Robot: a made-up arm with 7 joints. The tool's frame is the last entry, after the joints.
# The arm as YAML. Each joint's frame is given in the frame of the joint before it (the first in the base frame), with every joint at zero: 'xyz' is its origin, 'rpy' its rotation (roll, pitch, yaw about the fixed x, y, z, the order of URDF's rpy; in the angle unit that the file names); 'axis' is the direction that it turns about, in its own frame. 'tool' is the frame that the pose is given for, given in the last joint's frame.
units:
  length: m
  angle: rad
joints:
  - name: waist
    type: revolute
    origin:
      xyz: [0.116, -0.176, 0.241]
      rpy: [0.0, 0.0, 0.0]
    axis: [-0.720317, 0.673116, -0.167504]
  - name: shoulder
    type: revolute
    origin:
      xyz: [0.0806, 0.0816, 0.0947]
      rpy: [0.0, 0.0, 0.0]
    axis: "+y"
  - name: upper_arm
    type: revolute
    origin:
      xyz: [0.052, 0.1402, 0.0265]
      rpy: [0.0, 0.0, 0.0]
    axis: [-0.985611, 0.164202, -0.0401]
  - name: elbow
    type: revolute
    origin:
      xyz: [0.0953, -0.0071, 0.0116]
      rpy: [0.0, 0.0, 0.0]
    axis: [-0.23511, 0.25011, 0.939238]
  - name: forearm
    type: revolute
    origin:
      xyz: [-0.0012, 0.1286, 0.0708]
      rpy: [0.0, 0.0, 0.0]
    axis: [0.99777, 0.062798, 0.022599]
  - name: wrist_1
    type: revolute
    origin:
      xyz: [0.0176, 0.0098, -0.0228]
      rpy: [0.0, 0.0, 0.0]
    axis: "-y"
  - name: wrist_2
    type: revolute
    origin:
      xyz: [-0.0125, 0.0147, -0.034]
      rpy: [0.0, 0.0, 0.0]
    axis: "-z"
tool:
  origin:
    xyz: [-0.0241, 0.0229, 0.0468]
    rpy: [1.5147, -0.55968, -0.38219]
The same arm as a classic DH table. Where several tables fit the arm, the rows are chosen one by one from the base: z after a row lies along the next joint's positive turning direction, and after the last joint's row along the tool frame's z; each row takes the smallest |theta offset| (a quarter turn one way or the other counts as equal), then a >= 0, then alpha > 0; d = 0 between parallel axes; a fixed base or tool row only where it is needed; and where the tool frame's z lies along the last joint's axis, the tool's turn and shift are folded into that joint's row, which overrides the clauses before.
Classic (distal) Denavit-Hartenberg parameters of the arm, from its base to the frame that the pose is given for. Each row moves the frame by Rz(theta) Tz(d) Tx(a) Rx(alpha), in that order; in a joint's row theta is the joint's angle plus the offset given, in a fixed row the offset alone. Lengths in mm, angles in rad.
base (fixed): theta_offset 0.8193; d 206.2; a -49.4; alpha -1.7391
waist: theta_offset 1.4155; d -343; a -74; alpha 0.8324
shoulder: theta_offset 0.1878; d 321.6; a -24.4; alpha -1.4058
upper_arm: theta_offset -1.3484; d -151.6; a 6.8; alpha 1.3334
elbow: theta_offset 0.2308; d 114.4; a 104.6; alpha 1.7698
forearm: theta_offset -1.2991; d 46.3; a 23.2; alpha 1.6336
wrist_1: theta_offset 1.5482; d -23.4; a -12.5; alpha 1.5708
wrist_2: theta_offset 0.412; d -13.3; a -31.3; alpha -1.6183
tool (fixed): theta_offset 0.5604; d -11.3; a 0; alpha 0

